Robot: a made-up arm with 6 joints. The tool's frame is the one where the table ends. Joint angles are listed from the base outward.
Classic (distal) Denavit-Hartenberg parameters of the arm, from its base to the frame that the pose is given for. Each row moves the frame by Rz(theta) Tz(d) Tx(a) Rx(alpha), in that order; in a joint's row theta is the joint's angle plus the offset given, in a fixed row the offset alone. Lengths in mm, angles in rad.
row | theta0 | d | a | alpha
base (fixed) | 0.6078 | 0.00 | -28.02 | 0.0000
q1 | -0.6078 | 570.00 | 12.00 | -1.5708
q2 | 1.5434 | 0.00 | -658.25 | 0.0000
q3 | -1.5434 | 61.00 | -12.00 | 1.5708
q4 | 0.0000 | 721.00 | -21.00 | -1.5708
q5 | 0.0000 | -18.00 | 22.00 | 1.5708
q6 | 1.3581 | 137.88 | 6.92 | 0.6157
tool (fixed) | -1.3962 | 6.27 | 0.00 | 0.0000
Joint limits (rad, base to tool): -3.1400..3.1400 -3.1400..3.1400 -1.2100..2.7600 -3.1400..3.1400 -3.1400..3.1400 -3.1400..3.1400
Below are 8 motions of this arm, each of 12 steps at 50 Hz.
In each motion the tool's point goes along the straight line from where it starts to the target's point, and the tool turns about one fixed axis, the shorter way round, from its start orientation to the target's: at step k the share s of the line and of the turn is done. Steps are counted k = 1, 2, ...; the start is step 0. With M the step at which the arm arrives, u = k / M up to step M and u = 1 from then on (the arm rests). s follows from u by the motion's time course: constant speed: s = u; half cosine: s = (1 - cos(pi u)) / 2; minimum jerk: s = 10 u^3 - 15 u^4 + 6 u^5.
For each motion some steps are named. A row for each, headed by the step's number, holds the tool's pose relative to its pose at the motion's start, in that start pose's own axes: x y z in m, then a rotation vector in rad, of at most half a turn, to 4 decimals.
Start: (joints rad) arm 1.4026 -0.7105 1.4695 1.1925 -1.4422 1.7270
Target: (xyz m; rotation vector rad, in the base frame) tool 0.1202 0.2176 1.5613 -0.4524 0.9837 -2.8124
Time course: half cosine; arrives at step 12
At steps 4, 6, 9, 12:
4: -0.0346 -0.0198 -0.0395 0.0149 0.0319 -0.0348
6: -0.0693 -0.0396 -0.0789 0.0298 0.0638 -0.0696
9: -0.1183 -0.0675 -0.1347 0.0509 0.1089 -0.1187
12: -0.1386 -0.0791 -0.1578 0.0597 0.1276 -0.1391

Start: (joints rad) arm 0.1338 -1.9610 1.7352 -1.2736 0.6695 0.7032
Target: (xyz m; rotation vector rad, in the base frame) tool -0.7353 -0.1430 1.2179 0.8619 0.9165 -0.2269
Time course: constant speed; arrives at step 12
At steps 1, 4, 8, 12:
1: -0.0038 0.0073 0.0064 0.0042 0.0107 -0.0048
4: -0.0153 0.0291 0.0256 0.0169 0.0427 -0.0192
8: -0.0306 0.0582 0.0512 0.0338 0.0855 -0.0384
12: -0.0458 0.0873 0.0768 0.0507 0.1282 -0.0577

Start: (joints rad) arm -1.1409 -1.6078 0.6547 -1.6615 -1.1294 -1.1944
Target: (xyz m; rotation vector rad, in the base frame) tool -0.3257 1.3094 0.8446 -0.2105 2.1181 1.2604
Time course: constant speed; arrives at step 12
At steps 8, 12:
8: 0.0343 -0.0785 0.0594 0.1144 0.0376 0.0268
12: 0.0515 -0.1178 0.0891 0.1716 0.0563 0.0402

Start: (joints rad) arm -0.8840 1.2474 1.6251 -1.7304 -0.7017 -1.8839
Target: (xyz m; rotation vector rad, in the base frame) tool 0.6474 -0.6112 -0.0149 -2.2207 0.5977 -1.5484
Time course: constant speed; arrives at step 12
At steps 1, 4, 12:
1: 0.0005 0.0013 -0.0007 -0.0070 0.0037 0.0027
4: 0.0021 0.0050 -0.0029 -0.0278 0.0148 0.0107
12: 0.0063 0.0151 -0.0086 -0.0834 0.0444 0.0321

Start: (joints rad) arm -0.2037 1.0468 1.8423 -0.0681 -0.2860 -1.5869
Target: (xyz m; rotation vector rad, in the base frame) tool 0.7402 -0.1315 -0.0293 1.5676 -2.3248 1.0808
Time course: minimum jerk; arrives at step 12
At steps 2, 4, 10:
2: -0.0016 0.0043 0.0013 -0.0075 0.0003 0.0024
4: -0.0097 0.0254 0.0076 -0.0441 0.0020 0.0142
10: -0.0444 0.1165 0.0348 -0.2027 0.0090 0.0654

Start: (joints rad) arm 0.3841 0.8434 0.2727 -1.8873 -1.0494 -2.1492
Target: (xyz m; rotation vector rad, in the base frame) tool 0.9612 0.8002 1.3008 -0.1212 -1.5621 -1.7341
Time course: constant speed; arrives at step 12
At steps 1, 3, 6, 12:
1: -0.0024 -0.0075 0.0153 -0.0071 0.0093 0.0191
3: -0.0073 -0.0224 0.0458 -0.0212 0.0280 0.0573
6: -0.0146 -0.0449 0.0916 -0.0425 0.0560 0.1146
12: -0.0291 -0.0898 0.1832 -0.0849 0.1119 0.2291

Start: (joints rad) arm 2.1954 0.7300 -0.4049 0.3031 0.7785 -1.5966
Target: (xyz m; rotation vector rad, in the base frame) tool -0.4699 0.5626 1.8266 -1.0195 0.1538 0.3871
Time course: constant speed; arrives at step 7
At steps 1, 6, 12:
1: 0.0066 -0.0071 -0.0017 0.0165 0.0081 -0.0081
6: 0.0396 -0.0428 -0.0101 0.0992 0.0485 -0.0484
12: 0.0462 -0.0499 -0.0117 0.1158 0.0566 -0.0565

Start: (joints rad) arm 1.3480 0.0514 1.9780 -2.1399 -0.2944 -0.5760
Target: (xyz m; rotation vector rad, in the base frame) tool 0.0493 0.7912 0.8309 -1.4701 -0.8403 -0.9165
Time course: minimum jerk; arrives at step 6
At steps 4, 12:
4: -0.0174 0.0002 -0.0026 0.0257 -0.0368 -0.0191
12: -0.0220 0.0002 -0.0032 0.0325 -0.0465 -0.0242

